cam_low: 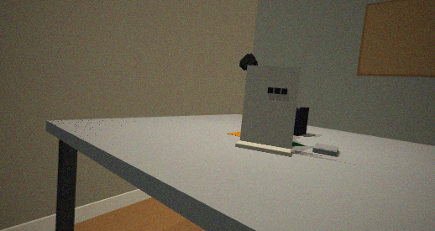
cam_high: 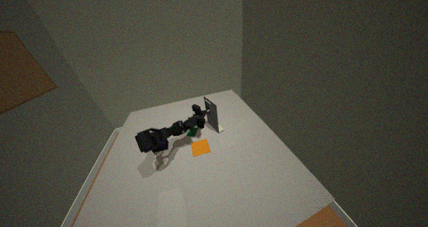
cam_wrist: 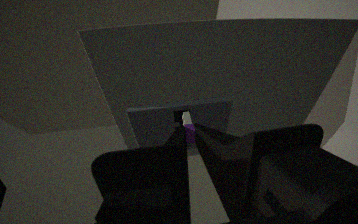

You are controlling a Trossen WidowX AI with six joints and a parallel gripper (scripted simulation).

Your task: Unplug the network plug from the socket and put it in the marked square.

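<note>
My gripper tip is now 190 mm above the orange marked square, 150 mm to the left of it and 110 mm past it. From my gripper tip the other things lie so: purple network plug (right at my gripper tip); panel (70 mm below, 40 mm ahead, 20 mm to the left); green patch (190 mm below, 140 mm behind, 20 mm to the left).
</note>
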